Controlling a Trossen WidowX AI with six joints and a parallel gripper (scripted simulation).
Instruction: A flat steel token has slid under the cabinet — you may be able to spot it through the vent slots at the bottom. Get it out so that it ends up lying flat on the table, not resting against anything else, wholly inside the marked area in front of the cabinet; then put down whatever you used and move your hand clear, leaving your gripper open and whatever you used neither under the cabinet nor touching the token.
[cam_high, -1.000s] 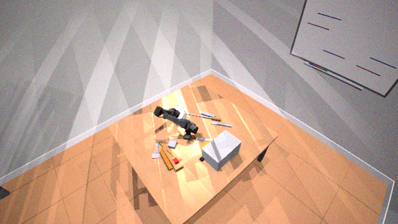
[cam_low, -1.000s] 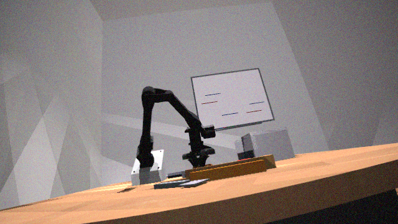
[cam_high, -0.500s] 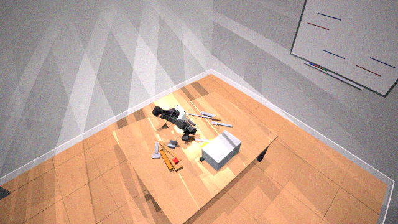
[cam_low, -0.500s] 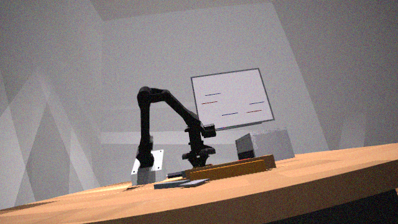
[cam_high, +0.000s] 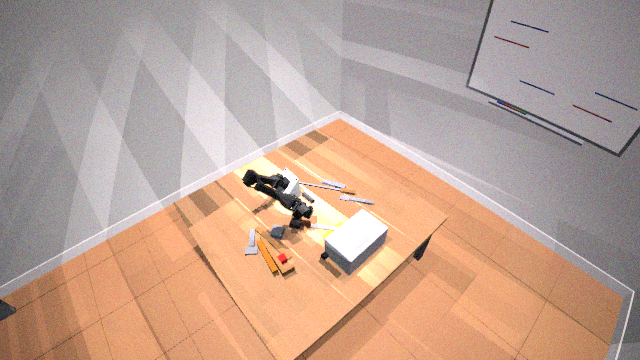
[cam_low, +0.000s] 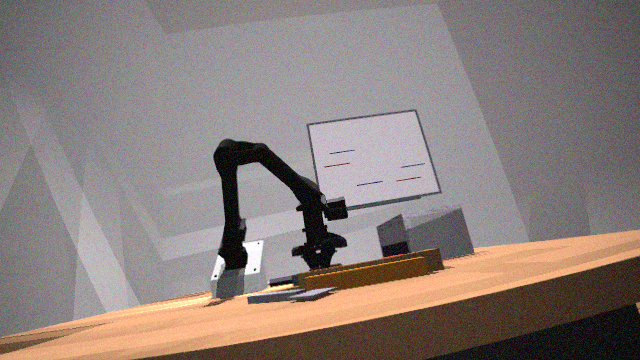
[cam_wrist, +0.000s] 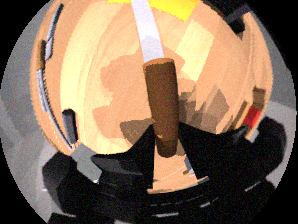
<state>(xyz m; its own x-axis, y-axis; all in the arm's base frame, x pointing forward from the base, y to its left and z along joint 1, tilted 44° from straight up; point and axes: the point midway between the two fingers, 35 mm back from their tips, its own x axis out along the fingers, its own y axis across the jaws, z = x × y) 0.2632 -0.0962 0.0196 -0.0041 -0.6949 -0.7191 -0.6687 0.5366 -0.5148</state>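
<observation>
My gripper tip is now 2 cm past the grey block, 14 cm to the left of it and 1 cm below it. From my gripper tip the other things lie so: orange bar 9 cm ahead, 28 cm to the right, 1 cm above; thin wooden stick 2 cm ahead, 20 cm to the right; red block 16 cm ahead, 22 cm to the right, 1 cm above.
</observation>
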